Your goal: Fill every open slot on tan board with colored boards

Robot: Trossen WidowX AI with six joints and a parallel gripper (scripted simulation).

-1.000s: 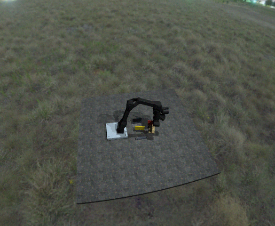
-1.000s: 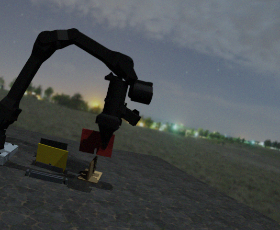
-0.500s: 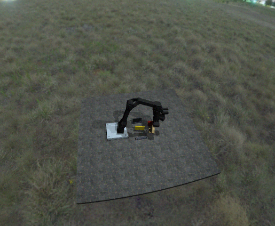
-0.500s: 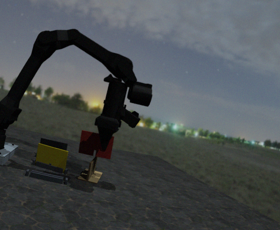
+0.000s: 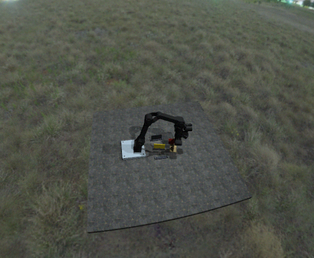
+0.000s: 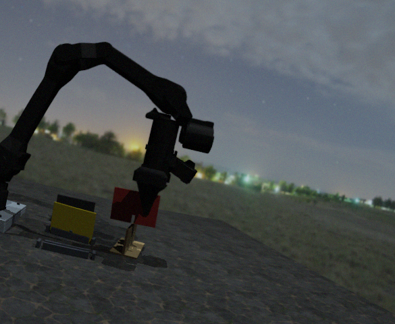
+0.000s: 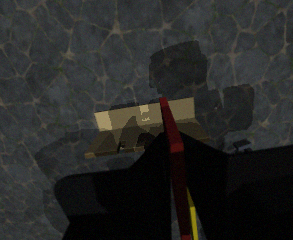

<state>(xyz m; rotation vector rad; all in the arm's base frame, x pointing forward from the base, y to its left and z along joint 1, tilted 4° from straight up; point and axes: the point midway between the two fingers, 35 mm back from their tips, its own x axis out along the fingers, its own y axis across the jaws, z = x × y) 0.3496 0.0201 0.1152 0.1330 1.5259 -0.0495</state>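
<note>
The tan board is 20 mm behind my gripper tip, 30 mm to the left of it and 70 mm below it. The rest, counted from my gripper tip: dark board 180 mm behind, 110 mm to the left, 60 mm below; then red board 30 mm behind; then yellow board 160 mm behind, 60 mm below.
</note>
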